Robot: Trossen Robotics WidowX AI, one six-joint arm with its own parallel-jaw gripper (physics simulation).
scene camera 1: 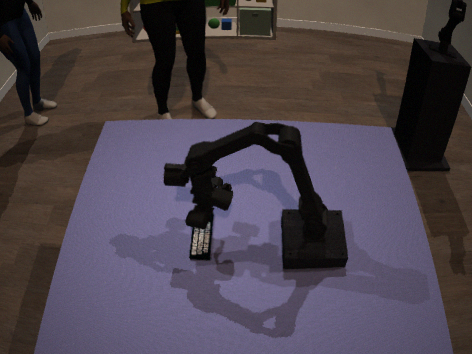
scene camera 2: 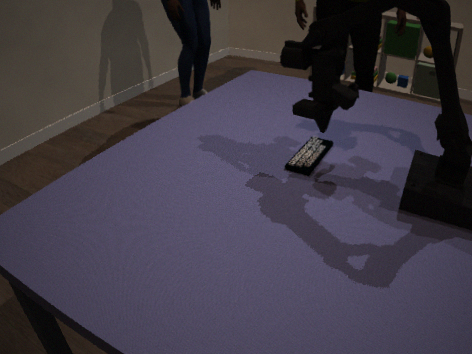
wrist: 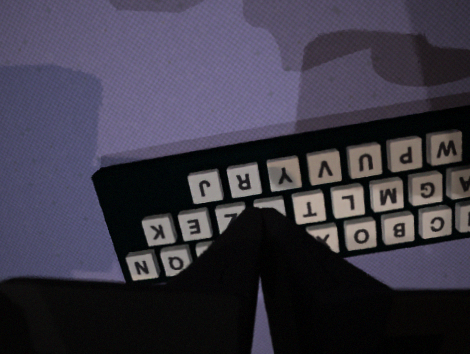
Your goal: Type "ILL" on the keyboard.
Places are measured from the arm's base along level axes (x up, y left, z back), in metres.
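Pixels of known places: gripper, fingertip midpoint: (scene camera 1: 208, 219) (scene camera 2: 323, 132) (wrist: 258, 221); arm's base, origin of the base link: (scene camera 1: 313, 234) (scene camera 2: 449, 179).
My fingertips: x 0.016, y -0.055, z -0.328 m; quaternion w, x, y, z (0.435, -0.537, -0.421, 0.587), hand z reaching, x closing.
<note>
For each thing: its middle in the pictures, then the offset to it from my fingertips. Level surfaces: height alone.
- L key, body centre: (wrist: 347, 200) dx -0.055, dy +0.037, dz -0.024 m
- T key, body centre: (wrist: 308, 207) dx -0.055, dy +0.019, dz -0.023 m
- purple table, its level: dx -0.068 m
The black keyboard (scene camera 1: 193, 258) (scene camera 2: 299, 171) (wrist: 145, 190) lies flat on the table, its pale keys upside down in the wrist view. The L key (wrist: 348, 201) shows uncovered in the middle row, beside the T key (wrist: 308, 207). The I key does not show; the dark fingers cover that part of the row with N and Q. My gripper (scene camera 2: 323, 130) (wrist: 258, 221) is shut and empty, pointing down. In the wrist view its tips overlap the mostly hidden key between Z and T. In scene camera 2 the tips are a little above the keyboard's far end.
The arm's base (scene camera 1: 314, 245) (scene camera 2: 435, 192) stands on the purple table (scene camera 1: 125, 310) (scene camera 2: 150, 260), to the right of the keyboard. Arm shadows fall around the keyboard. People, a shelf unit and a dark pedestal (scene camera 1: 425, 100) stand beyond the table.
</note>
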